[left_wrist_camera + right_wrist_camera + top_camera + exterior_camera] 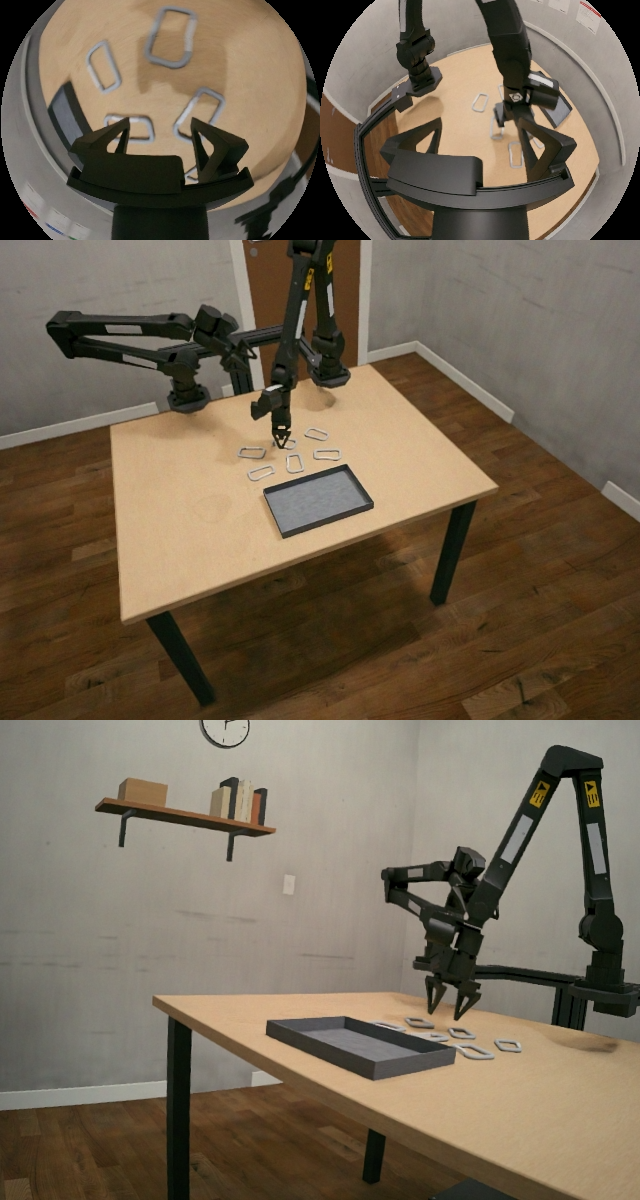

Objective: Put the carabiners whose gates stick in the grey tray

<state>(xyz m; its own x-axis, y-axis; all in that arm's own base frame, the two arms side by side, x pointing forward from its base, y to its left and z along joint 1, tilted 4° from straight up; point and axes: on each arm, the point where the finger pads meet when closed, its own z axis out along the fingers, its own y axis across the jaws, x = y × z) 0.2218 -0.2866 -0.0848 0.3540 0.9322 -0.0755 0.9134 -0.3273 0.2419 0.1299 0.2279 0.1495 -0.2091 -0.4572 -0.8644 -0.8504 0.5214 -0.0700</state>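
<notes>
Right now my left hand is 28 cm short of the grey tray, 6 cm to the right of it and 4 cm above it.
</notes>
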